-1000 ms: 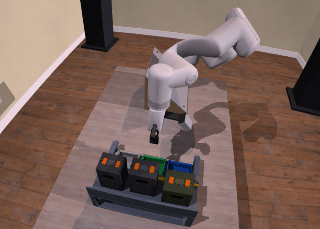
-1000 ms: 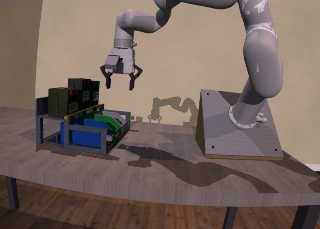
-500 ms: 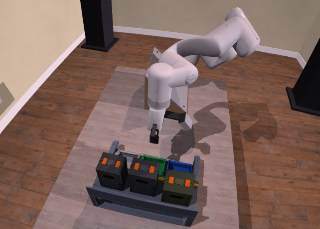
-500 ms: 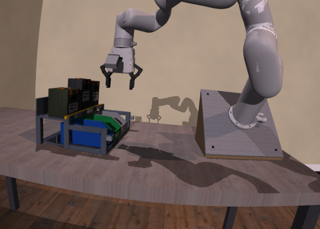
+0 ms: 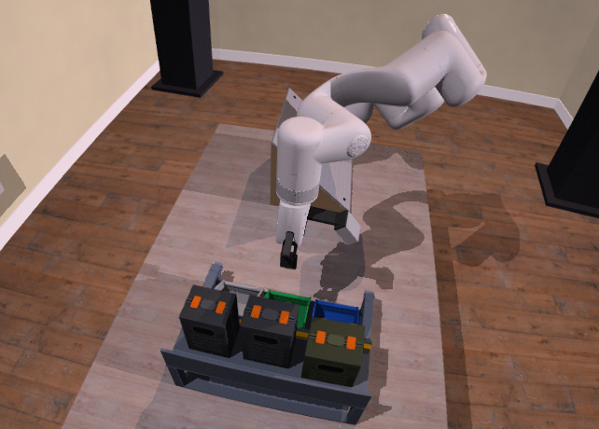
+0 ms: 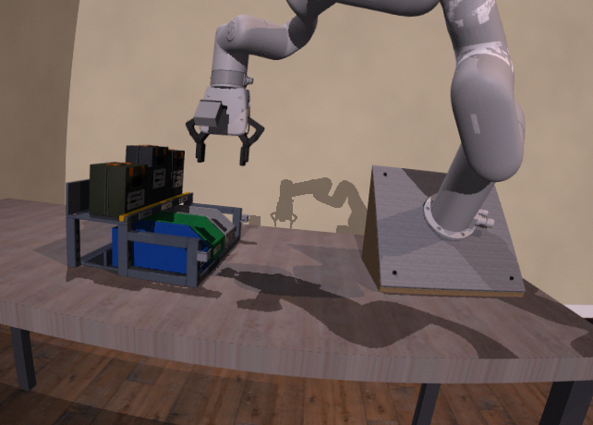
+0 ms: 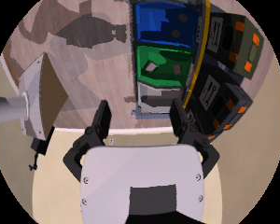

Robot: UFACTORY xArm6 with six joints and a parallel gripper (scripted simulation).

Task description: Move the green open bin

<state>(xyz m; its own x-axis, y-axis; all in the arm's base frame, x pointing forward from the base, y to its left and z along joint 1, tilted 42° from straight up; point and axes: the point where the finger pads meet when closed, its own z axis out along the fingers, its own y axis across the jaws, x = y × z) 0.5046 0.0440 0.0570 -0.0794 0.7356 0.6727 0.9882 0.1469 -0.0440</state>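
Right now my hand is 80 mm short of the green open bin, 10 mm to the right of it and 170 mm above it. Round my hand: grey bin: 90 mm ahead, 110 mm to the right, 170 mm below; then olive box: 170 mm ahead, 130 mm to the left, 70 mm below; then blue bin: 70 mm ahead, 120 mm to the left, 170 mm below.
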